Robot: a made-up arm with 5 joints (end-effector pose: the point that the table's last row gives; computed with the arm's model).
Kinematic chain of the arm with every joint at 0, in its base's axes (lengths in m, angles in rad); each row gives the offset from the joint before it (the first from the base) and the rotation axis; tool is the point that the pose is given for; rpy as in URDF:
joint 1: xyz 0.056 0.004 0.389 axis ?
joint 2: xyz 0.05 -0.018 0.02 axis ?
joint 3: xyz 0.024 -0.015 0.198 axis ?
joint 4: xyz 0.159 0 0 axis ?
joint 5: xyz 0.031 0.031 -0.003 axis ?
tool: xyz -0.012 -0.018 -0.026 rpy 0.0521 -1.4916 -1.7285
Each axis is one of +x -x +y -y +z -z.
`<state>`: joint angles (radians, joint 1 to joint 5).
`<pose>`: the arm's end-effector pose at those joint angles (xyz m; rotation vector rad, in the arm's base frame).
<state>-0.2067 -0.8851 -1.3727 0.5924 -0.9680</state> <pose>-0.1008 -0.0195 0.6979 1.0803 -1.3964 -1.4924</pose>
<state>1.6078 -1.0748 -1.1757 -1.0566 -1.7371</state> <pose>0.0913 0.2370 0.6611 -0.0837 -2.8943 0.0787</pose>
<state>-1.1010 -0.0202 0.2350 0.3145 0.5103</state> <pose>0.1887 0.1982 0.5494 -0.8331 -1.8146 0.1180</pose>
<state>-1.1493 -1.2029 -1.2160 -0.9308 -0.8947</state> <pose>-0.0612 -0.2403 0.6364 -2.7735 0.4377 0.8017</pose>
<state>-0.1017 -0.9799 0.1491 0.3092 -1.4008</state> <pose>0.0889 0.0280 0.6443 0.2783 -0.3760 -1.4854</pose>
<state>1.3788 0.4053 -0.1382 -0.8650 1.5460</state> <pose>0.0875 -0.3068 0.5621 2.4267 0.2823 0.2115</pose>
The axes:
joint 1: -z
joint 2: +y
joint 3: +y
joint 4: +y
joint 5: -x

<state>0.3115 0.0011 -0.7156 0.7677 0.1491</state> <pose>0.2505 -0.0835 0.6841 -1.5825 -0.9971 -1.4369</pose>
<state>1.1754 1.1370 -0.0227 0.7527 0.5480</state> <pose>0.1389 -0.2748 0.3142 -1.3797 0.7079 -0.3536</pose>
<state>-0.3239 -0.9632 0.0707 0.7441 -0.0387</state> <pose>0.0849 -0.0063 0.6390 -0.8695 -1.2913 -1.2002</pose>
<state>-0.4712 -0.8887 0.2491 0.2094 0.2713</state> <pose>0.1267 0.0105 0.6342 -0.7418 -1.7254 -1.2618</pose>
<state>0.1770 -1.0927 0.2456 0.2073 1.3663</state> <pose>0.0507 -0.0267 0.6594 1.9081 1.7551 0.9403</pose>
